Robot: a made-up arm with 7 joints. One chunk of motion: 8 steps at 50 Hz.
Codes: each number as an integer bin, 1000 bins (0 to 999) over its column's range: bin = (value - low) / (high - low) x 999, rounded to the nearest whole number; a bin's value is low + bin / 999 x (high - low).
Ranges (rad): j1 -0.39..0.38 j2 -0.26..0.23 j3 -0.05..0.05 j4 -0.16..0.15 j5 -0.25..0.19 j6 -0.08..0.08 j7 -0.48..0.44
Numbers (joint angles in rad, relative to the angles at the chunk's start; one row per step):
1: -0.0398 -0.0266 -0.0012 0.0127 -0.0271 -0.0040 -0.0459
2: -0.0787 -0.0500 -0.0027 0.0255 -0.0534 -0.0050 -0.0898
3: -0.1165 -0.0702 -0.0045 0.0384 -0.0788 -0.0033 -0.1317
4: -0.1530 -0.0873 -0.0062 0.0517 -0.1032 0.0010 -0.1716
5: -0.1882 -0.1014 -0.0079 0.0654 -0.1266 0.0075 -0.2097
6: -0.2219 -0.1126 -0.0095 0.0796 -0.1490 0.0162 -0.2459
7: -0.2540 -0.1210 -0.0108 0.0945 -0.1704 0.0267 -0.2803
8: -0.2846 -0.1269 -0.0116 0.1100 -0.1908 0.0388 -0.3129
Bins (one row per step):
1: 454 476 488 557 506 475 471
2: 404 428 473 598 446 468 424
3: 355 387 455 639 389 479 378
4: 307 352 438 682 333 506 335
5: 262 323 421 726 280 546 294
6: 218 301 405 772 229 601 254
7: 176 283 392 820 181 666 217
8: 137 271 384 870 134 742 181

